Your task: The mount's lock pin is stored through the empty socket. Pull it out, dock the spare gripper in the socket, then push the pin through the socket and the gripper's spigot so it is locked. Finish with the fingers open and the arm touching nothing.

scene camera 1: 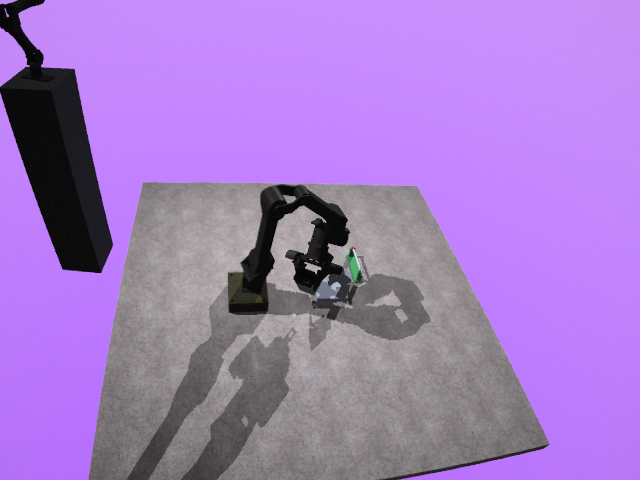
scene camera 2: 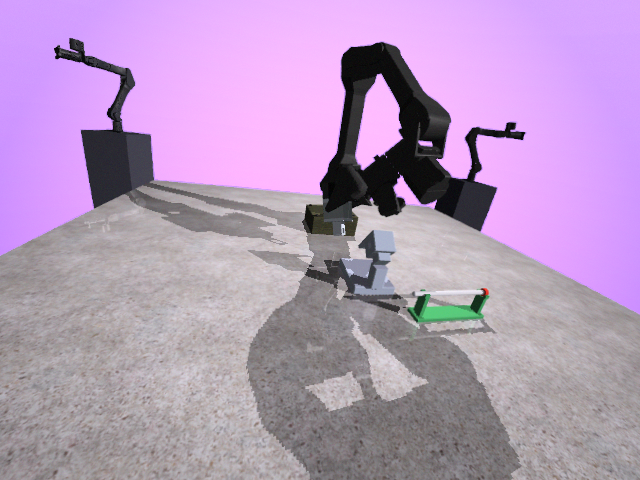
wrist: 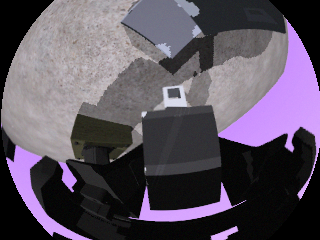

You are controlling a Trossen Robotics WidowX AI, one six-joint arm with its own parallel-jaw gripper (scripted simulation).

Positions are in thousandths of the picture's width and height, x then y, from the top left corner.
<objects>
my gripper: scene camera 1 479,599; scene camera 2 518,441; wrist 558,585
</objects>
